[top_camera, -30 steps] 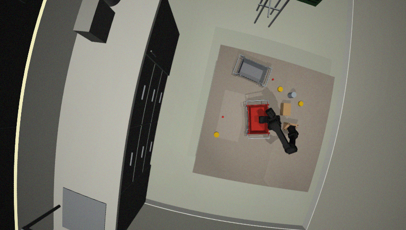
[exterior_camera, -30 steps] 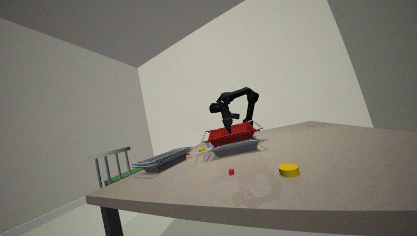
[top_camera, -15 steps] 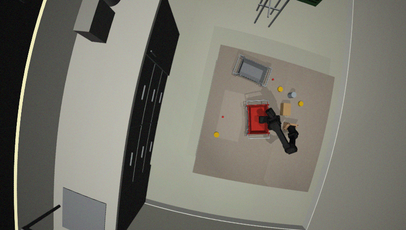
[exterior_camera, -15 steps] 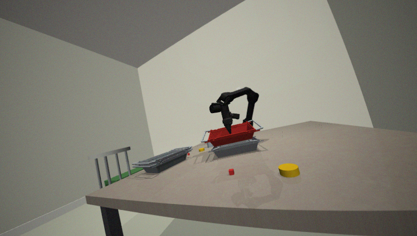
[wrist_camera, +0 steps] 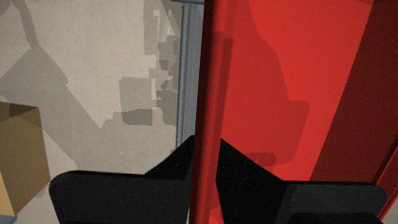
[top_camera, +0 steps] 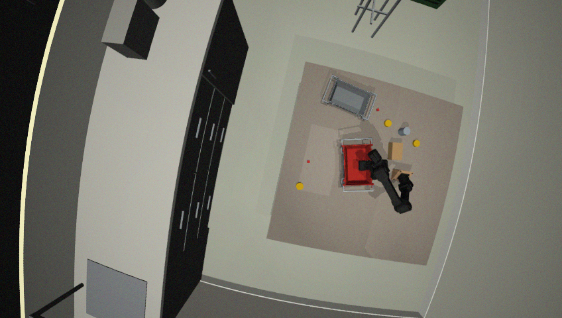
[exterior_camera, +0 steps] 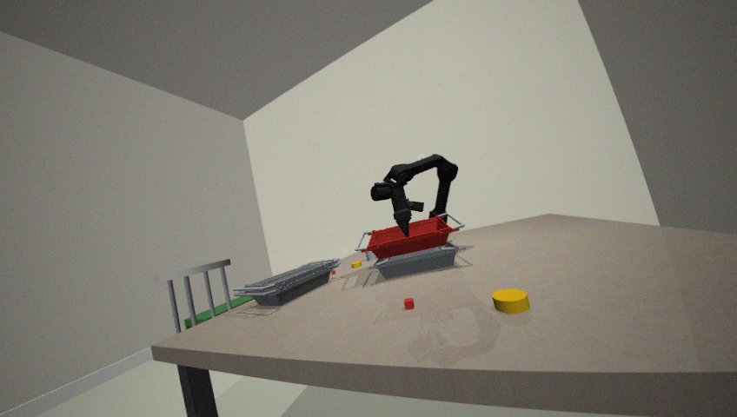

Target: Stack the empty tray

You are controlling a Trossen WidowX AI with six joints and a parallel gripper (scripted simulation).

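Right now the red tray is 8 cm ahead of my gripper tip, 2 cm to the left of it and 2 cm above it. The rest, counted from my gripper tip: red cube: 38 cm ahead, 5 cm to the left, 10 cm below; then box: 23 cm behind, 12 cm to the right, 7 cm below.
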